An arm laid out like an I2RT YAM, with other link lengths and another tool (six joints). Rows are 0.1 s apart.
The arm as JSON. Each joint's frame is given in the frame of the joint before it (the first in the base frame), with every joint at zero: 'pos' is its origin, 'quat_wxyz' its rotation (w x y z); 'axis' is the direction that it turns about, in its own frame. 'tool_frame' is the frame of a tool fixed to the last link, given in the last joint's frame.
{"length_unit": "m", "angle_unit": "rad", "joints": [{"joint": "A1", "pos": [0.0, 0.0, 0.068], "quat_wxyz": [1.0, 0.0, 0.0, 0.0], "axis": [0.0, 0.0, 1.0]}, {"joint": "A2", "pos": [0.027, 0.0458, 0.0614], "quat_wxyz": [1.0, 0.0, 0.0, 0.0], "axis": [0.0, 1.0, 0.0]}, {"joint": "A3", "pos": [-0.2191, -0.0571, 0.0], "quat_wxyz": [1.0, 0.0, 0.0, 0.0], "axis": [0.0, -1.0, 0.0]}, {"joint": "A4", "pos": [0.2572, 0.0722, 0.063], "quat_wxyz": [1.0, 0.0, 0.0, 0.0], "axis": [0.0, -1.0, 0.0]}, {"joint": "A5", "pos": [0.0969, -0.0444, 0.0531], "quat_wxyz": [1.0, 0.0, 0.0, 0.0], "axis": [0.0, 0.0, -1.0]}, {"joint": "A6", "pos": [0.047, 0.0, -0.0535], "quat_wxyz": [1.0, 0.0, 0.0, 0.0], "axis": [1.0, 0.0, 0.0]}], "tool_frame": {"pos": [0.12, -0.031, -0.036], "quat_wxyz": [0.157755, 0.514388, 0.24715, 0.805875]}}
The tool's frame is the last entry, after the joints.
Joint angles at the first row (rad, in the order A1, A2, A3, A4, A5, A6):
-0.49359, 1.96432, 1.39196, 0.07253, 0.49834, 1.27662
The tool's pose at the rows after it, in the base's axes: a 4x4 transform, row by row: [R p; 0 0 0 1], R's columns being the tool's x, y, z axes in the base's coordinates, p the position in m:
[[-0.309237 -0.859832 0.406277 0.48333], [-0.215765 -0.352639 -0.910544 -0.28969], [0.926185 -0.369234 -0.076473 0.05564], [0 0 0 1]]
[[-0.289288 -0.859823 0.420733 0.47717], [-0.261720 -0.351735 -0.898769 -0.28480], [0.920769 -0.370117 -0.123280 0.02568], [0 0 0 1]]
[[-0.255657 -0.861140 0.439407 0.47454], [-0.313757 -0.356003 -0.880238 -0.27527], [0.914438 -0.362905 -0.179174 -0.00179], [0 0 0 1]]
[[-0.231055 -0.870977 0.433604 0.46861], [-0.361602 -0.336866 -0.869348 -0.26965], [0.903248 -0.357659 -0.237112 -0.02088], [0 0 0 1]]
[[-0.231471 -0.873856 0.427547 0.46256], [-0.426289 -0.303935 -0.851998 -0.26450], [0.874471 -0.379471 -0.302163 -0.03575], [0 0 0 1]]
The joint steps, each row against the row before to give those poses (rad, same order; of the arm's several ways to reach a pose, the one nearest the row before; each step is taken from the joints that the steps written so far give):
0.00780, 0.03264, -0.05155, 0.05417, -0.06802, -0.01313
-0.00993, 0.03260, -0.04300, 0.03481, -0.03977, 0.01276
0.00108, 0.04249, -0.01134, 0.00130, -0.03709, 0.01132
-0.00523, 0.02752, 0.00354, -0.03332, -0.02425, 0.02488
-0.01523, 0.01658, -0.00051, -0.03459, -0.04825, 0.04487

